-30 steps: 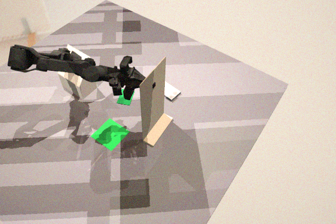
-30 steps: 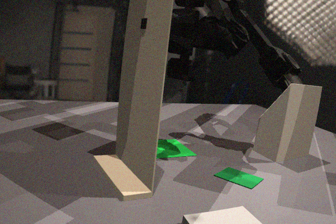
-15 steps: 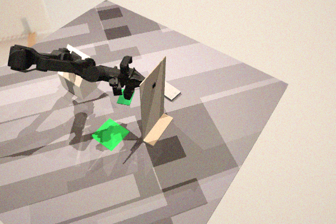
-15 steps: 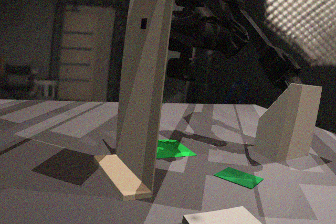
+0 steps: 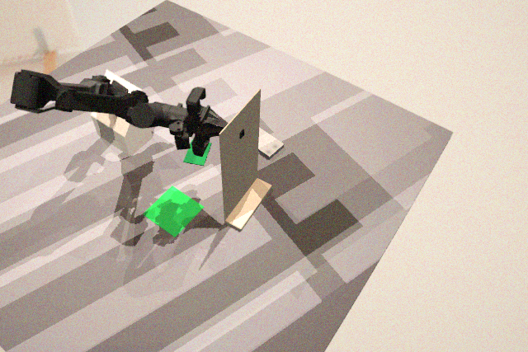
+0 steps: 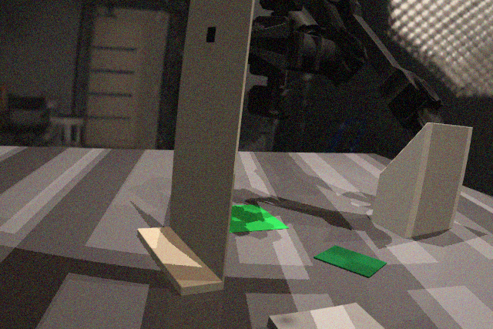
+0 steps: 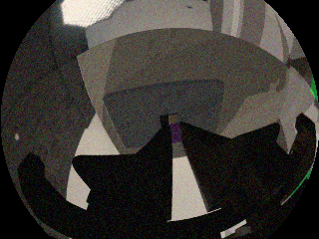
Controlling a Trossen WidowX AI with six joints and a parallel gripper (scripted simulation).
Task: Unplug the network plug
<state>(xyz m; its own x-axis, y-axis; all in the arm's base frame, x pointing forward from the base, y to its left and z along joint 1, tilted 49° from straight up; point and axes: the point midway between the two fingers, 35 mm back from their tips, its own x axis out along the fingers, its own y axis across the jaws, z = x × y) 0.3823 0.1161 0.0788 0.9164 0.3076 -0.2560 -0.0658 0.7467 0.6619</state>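
Right now the upright panel is 30 mm ahead of my gripper tip and 110 mm below it. Also, from my gripper tip: flat grey slab: 60 mm behind, 210 mm to the left, 270 mm below; then network plug: 10 mm ahead.
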